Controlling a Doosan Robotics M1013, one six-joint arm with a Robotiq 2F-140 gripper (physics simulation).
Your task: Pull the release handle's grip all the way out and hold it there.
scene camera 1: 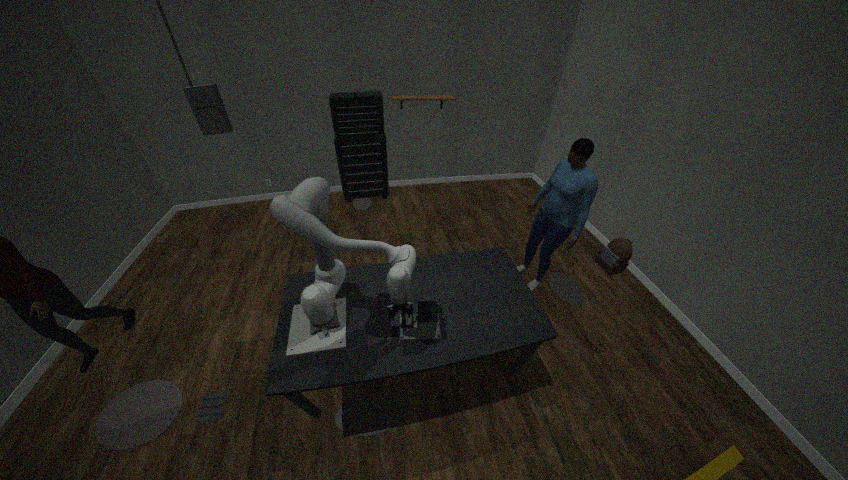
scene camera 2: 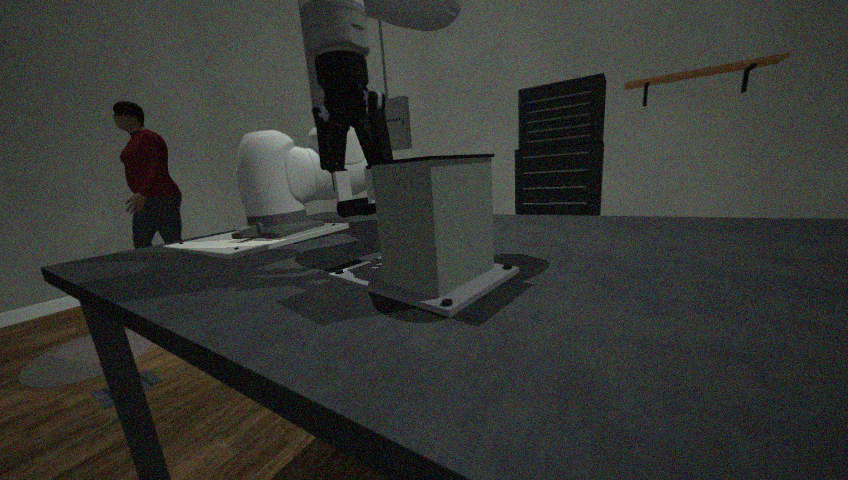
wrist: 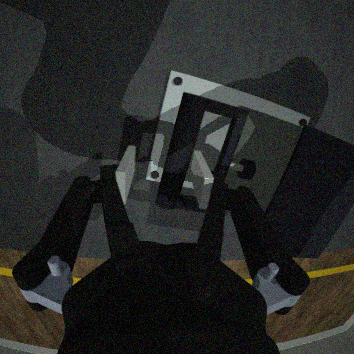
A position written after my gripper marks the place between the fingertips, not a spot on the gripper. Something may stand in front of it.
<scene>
In view: my gripper (scene camera 2: pixel 361 212) and a base plate (scene camera 2: pixel 368 275).
My gripper also shows in the wrist view (wrist: pixel 163 160). The base plate shows as well in the wrist view (wrist: pixel 178 82).
</scene>
